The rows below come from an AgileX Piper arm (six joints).
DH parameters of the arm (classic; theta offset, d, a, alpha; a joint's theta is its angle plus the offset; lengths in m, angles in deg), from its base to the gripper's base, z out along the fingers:
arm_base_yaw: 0 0.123 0 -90
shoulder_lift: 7.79 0 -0.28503 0
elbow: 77.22 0 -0.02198 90
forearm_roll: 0 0.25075 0 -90
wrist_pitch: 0 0 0 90
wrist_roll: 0 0.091 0 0
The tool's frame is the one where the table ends.
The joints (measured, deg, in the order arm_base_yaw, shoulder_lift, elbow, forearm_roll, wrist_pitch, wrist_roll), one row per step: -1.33 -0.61 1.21 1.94 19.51 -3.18; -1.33 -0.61 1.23 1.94 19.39 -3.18; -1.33 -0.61 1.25 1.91 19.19 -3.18; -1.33 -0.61 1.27 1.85 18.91 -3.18; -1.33 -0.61 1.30 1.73 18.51 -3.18; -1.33 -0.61 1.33 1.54 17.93 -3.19; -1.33 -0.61 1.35 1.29 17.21 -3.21; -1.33 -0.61 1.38 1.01 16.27 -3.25; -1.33 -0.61 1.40 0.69 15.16 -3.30; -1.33 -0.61 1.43 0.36 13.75 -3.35; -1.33 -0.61 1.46 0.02 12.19 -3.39; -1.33 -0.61 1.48 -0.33 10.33 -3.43; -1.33 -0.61 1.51 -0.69 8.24 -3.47; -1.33 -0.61 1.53 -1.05 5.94 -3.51
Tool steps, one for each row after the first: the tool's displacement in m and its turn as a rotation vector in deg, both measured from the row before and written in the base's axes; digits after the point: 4 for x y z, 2 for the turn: 0.0001 0.0000 0.0001 0.00 -0.10 0.00; 0.0001 0.0000 0.0002 -0.03 -0.18 -0.01; 0.0001 0.0000 0.0003 -0.07 -0.26 -0.01; 0.0002 -0.0001 0.0004 -0.13 -0.37 -0.02; 0.0002 -0.0001 0.0007 -0.21 -0.55 -0.03; 0.0003 -0.0002 0.0010 -0.28 -0.69 -0.03; 0.0003 -0.0002 0.0013 -0.34 -0.90 -0.03; 0.0004 -0.0002 0.0016 -0.39 -1.08 -0.03; 0.0004 -0.0002 0.0020 -0.41 -1.37 -0.03; 0.0004 -0.0001 0.0023 -0.41 -1.52 -0.02; 0.0004 -0.0001 0.0028 -0.43 -1.83 -0.02; 0.0003 -0.0001 0.0031 -0.45 -2.05 0.00; 0.0002 0.0000 0.0035 -0.45 -2.27 0.01
